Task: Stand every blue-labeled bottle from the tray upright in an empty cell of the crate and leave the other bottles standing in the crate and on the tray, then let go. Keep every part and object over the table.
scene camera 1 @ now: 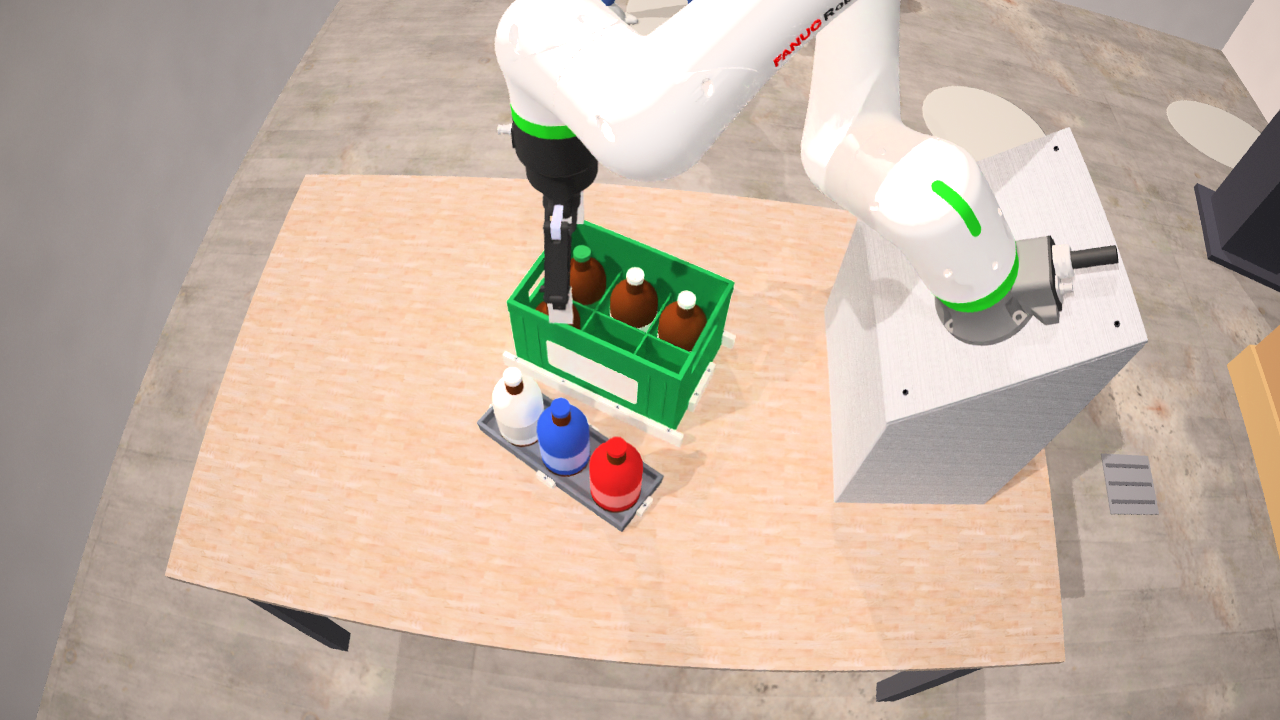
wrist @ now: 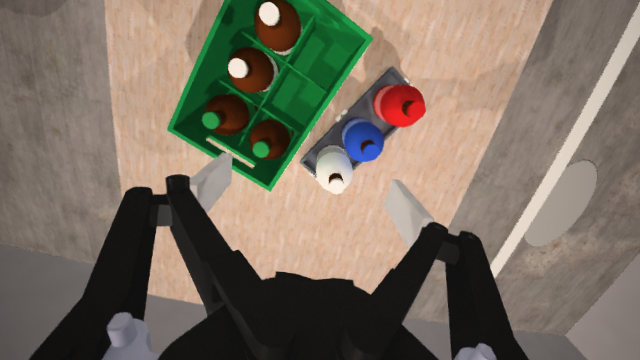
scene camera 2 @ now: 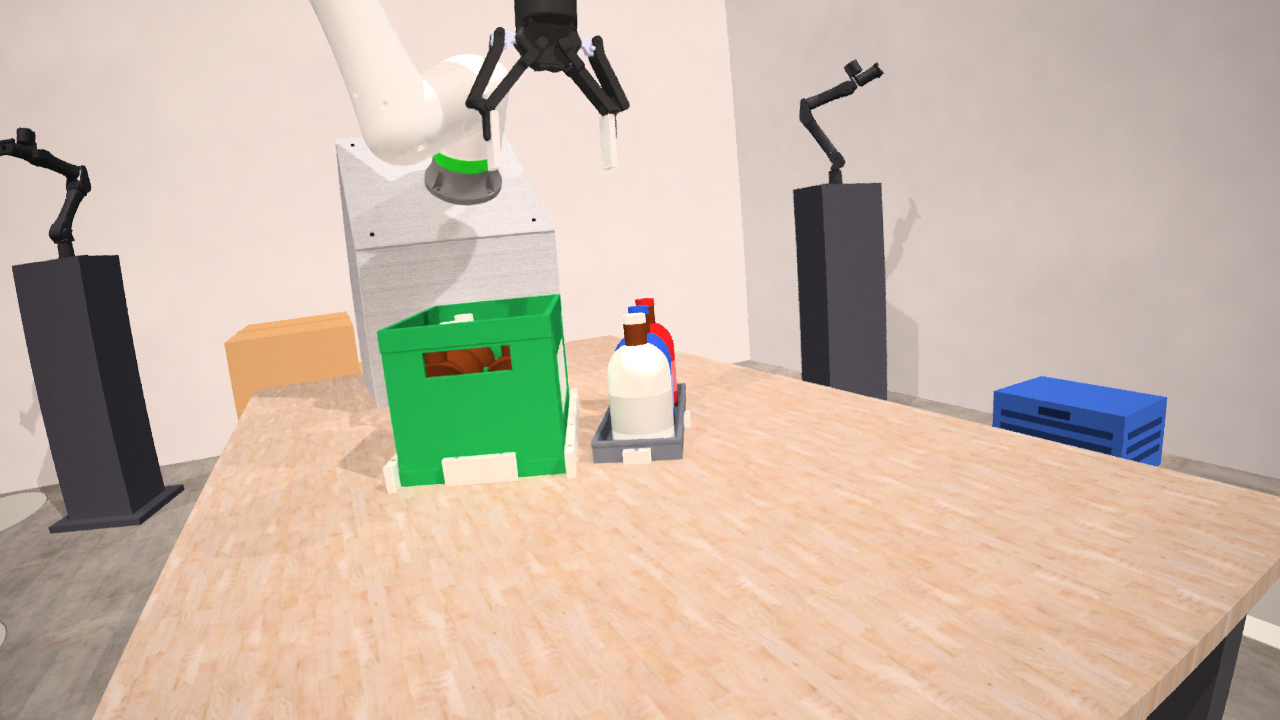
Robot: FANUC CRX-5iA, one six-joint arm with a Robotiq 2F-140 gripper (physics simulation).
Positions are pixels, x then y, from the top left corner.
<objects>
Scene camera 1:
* gripper: 567,268
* blue-labeled bottle: 563,431
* white bottle: 517,400
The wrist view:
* gripper: 312,180
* blue-labeled bottle: 364,142
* white bottle: 334,172
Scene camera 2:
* gripper: 554,168
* white bottle: 639,383
</objects>
